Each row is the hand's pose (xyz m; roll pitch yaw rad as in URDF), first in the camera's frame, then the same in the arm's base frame.
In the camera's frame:
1: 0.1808 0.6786 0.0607 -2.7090 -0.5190 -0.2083
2: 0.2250 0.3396 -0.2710 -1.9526 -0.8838 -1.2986
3: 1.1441 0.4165 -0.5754 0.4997 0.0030 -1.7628
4: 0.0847 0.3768 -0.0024 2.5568 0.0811 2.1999
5: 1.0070 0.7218 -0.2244 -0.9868 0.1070 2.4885
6: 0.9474 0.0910 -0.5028 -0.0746 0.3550 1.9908
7: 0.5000 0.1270 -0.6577 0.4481 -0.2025 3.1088
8: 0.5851 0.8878 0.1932 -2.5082 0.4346 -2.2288
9: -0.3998 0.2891 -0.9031 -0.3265 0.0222 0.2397
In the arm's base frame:
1: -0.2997 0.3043 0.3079 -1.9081 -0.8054 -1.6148
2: -0.2900 0.0096 -0.0662 -1.2632 -0.4489 -2.6378
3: 0.3701 -0.6621 0.1713 0.9711 0.5160 -2.5278
4: -0.4970 0.1707 0.0900 1.8770 0.0175 1.2728
5: 0.2843 -0.3179 0.5019 -1.6691 0.2191 1.4809
6: 0.0275 -0.7199 0.0005 -0.7292 0.1060 0.9426
7: -0.0596 -0.3811 -0.3205 -0.0108 0.3069 2.1914
8: -0.0625 0.1555 0.6905 -2.2193 1.0883 -2.9098
9: -0.2184 0.3671 -0.8783 0.0155 -0.5786 -0.7517

